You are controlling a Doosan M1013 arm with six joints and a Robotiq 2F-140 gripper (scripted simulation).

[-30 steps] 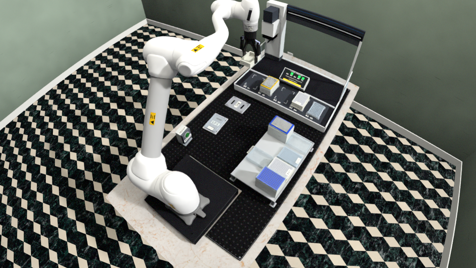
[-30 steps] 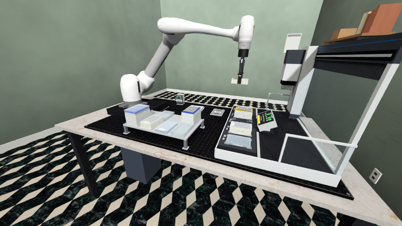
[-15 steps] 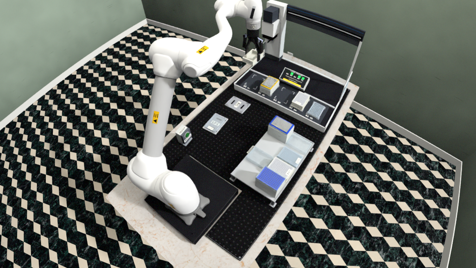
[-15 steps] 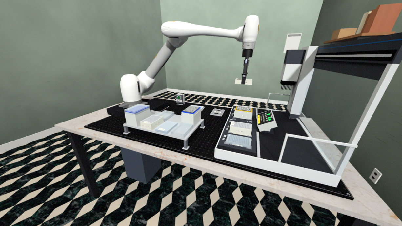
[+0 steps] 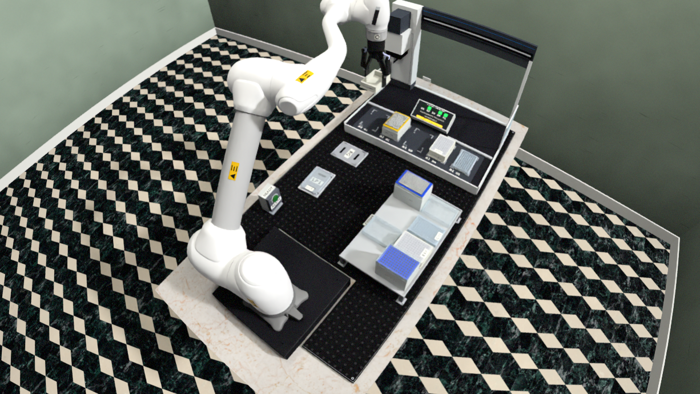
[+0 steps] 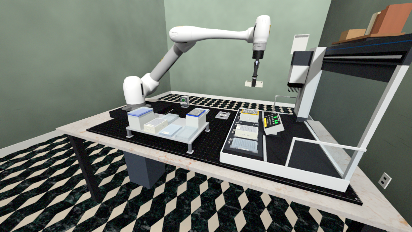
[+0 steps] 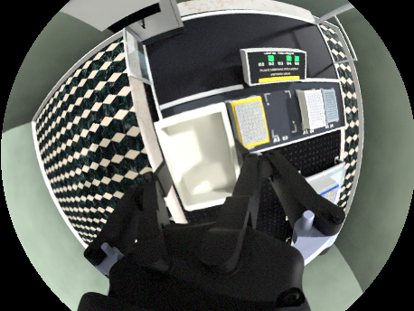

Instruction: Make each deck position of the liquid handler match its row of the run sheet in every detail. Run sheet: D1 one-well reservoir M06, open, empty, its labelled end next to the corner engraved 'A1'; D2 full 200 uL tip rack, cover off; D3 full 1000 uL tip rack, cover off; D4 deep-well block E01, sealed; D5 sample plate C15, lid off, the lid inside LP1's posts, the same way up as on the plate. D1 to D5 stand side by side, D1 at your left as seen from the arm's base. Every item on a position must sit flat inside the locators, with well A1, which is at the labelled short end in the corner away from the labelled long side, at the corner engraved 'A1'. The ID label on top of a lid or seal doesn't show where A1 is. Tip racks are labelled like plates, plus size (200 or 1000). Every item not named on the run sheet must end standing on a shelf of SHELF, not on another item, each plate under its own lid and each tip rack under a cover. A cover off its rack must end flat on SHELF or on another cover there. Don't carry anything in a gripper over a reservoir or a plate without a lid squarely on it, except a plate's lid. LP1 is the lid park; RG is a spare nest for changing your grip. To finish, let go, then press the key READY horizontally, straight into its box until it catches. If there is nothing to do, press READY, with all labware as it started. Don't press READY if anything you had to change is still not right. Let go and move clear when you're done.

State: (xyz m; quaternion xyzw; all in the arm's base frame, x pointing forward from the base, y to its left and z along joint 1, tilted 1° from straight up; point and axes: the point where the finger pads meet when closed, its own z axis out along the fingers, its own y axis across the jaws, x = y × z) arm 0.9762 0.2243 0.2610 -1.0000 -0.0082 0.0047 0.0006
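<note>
The white one-well reservoir is 2 cm below my hand. Also, from my hand: yellow-rimmed tip rack: 13 cm to the right, 22 cm below; then grey RG nest: 22 cm behind, 1 cm to the right, 31 cm below; then pipetting head: 28 cm ahead, 5 cm to the left, 7 cm above.
</note>
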